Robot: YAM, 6 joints.
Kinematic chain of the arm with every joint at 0, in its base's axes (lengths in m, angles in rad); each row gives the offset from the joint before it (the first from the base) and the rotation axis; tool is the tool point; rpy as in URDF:
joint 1: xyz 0 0 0.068 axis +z
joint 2: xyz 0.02 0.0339 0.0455 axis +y
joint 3: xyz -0.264 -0.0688 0 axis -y
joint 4: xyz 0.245 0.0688 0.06 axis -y
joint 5: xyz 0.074 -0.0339 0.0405 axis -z
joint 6: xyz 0.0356 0 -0.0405 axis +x
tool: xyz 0 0 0 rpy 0 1.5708 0
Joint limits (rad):
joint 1: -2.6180..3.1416
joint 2: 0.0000..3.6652
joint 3: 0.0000..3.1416
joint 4: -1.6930..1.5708
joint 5: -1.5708..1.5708
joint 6: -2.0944..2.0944
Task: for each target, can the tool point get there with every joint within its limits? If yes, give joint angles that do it. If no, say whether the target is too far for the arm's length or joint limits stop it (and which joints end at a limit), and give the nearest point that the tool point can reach.
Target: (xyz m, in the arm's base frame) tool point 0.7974 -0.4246 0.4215
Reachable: no: too far | nearest point 0.5393 -0.2871 0.3195 | short by 0.310 m
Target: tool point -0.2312 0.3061 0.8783
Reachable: no: too far | nearest point -0.1740 0.2304 0.6787 | short by 0.221 m
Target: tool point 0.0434 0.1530 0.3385
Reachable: yes | joints 1.3586 0.6311 0.6501 0.0235 0.2898 -0.2988
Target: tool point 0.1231 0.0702 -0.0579
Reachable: yes | joints 0.7222 2.4885 0.4932 -0.0652 0.9375 0.2526
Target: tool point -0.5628 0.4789 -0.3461
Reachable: no: too far | nearest point -0.4185 0.3561 -0.2195 | short by 0.228 m
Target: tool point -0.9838 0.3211 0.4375
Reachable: no: too far | nearest point -0.5858 0.1912 0.3038 | short by 0.439 m
